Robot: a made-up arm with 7 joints. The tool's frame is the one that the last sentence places.
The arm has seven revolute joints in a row. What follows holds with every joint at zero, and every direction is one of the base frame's. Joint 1 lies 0.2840 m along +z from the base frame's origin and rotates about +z. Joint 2 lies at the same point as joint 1 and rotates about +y. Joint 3 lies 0.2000 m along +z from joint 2 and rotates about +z. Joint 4 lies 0.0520 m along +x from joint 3 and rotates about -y. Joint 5 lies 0.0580 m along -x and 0.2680 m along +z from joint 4 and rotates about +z. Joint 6 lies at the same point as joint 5 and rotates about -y. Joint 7 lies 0.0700 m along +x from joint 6 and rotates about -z. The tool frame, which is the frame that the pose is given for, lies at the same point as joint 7; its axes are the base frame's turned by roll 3.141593, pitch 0.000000 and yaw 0.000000 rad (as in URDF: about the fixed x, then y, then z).
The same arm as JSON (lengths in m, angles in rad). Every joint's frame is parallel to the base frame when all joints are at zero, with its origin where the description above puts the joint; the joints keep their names.
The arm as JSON. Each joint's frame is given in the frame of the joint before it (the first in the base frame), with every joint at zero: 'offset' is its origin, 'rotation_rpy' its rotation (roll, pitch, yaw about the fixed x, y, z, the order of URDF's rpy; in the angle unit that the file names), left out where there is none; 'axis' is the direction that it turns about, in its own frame. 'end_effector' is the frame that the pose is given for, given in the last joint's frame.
{
  "length_unit": "m",
  "angle_unit": "rad",
  "chain": [
    {
      "id": "joint 1",
      "offset": [
        0.0,
        0.0,
        0.284
      ],
      "axis": "+z"
    },
    {
      "id": "joint 2",
      "offset": [
        0.0,
        0.0,
        0.0
      ],
      "axis": "+y"
    },
    {
      "id": "joint 3",
      "offset": [
        0.0,
        0.0,
        0.2
      ],
      "axis": "+z"
    },
    {
      "id": "joint 4",
      "offset": [
        0.052,
        0.0,
        0.0
      ],
      "axis": "-y"
    },
    {
      "id": "joint 5",
      "offset": [
        -0.058,
        0.0,
        0.268
      ],
      "axis": "+z"
    },
    {
      "id": "joint 6",
      "offset": [
        0.0,
        0.0,
        0.0
      ],
      "axis": "-y"
    },
    {
      "id": "joint 7",
      "offset": [
        0.07,
        0.0,
        0.0
      ],
      "axis": "-z"
    }
  ],
  "end_effector": {
    "offset": [
      0.0,
      0.0,
      0.0
    ],
    "rotation_rpy": [
      -3.1416,
      0.0,
      0.0
    ]
  }
}

